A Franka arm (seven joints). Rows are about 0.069 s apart.
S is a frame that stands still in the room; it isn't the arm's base.
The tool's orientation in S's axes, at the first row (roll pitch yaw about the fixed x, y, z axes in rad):
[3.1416, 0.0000, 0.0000]
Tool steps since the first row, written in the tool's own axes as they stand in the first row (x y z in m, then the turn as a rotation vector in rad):
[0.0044, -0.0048, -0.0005, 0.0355, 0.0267, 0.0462]
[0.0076, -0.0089, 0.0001, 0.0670, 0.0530, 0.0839]
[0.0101, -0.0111, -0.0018, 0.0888, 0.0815, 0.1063]
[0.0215, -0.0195, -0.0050, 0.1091, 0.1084, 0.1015]
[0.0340, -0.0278, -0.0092, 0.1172, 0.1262, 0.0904]
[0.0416, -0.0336, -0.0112, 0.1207, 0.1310, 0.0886]
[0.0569, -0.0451, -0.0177, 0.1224, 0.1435, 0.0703]
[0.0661, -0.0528, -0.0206, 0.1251, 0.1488, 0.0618]
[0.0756, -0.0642, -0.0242, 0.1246, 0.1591, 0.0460]
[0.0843, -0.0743, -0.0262, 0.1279, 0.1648, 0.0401]
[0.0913, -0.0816, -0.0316, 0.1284, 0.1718, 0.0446]
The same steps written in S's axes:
[0.0044, 0.0048, 0.0005, 0.0355, -0.0267, -0.0462]
[0.0076, 0.0089, -0.0001, 0.0670, -0.0530, -0.0839]
[0.0101, 0.0111, 0.0018, 0.0888, -0.0815, -0.1063]
[0.0215, 0.0195, 0.0050, 0.1091, -0.1084, -0.1015]
[0.0340, 0.0278, 0.0092, 0.1172, -0.1262, -0.0904]
[0.0416, 0.0336, 0.0112, 0.1207, -0.1310, -0.0886]
[0.0569, 0.0451, 0.0177, 0.1224, -0.1435, -0.0703]
[0.0661, 0.0528, 0.0206, 0.1251, -0.1488, -0.0618]
[0.0756, 0.0642, 0.0242, 0.1246, -0.1591, -0.0460]
[0.0843, 0.0743, 0.0262, 0.1279, -0.1648, -0.0401]
[0.0913, 0.0816, 0.0316, 0.1284, -0.1718, -0.0446]

